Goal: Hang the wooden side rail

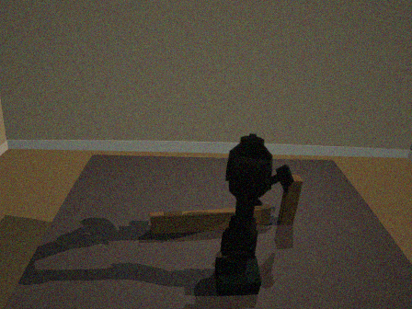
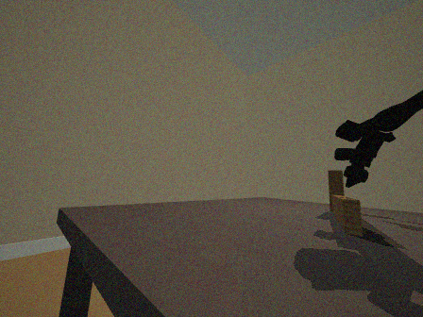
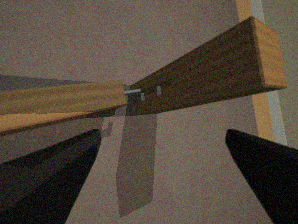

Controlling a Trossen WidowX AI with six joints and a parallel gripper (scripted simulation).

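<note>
The headboard post lies 4 cm ahead of my gripper tip, 8 cm to the right of it and 5 cm below it.
</note>
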